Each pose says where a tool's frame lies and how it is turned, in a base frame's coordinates. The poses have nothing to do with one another.
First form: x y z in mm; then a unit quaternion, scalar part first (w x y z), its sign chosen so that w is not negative.
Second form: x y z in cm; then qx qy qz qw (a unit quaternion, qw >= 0). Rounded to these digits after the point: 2 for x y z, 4 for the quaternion.
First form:
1: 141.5, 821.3, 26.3, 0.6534, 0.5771, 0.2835, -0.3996
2: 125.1, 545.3, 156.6, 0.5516, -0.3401, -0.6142, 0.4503
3: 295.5, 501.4, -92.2, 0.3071, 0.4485, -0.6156, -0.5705
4: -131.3, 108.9, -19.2, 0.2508, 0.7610, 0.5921, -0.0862
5: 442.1, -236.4, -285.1, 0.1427, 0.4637, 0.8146, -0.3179
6: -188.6, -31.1, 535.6, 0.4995, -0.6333, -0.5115, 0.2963
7: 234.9, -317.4, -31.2, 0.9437, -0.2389, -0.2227, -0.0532
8: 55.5, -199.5, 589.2, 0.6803, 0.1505, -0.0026, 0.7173
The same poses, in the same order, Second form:
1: 14.15, 82.13, 2.63, 0.5771, 0.2835, -0.3996, 0.6534
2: 12.51, 54.53, 15.66, -0.3401, -0.6142, 0.4503, 0.5516
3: 29.55, 50.14, -9.22, 0.4485, -0.6156, -0.5705, 0.3071
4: -13.13, 10.89, -1.92, 0.7610, 0.5921, -0.0862, 0.2508
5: 44.21, -23.64, -28.51, 0.4637, 0.8146, -0.3179, 0.1427
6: -18.86, -3.11, 53.56, -0.6333, -0.5115, 0.2963, 0.4995
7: 23.49, -31.74, -3.12, -0.2389, -0.2227, -0.0532, 0.9437
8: 5.55, -19.95, 58.92, 0.1505, -0.0026, 0.7173, 0.6803
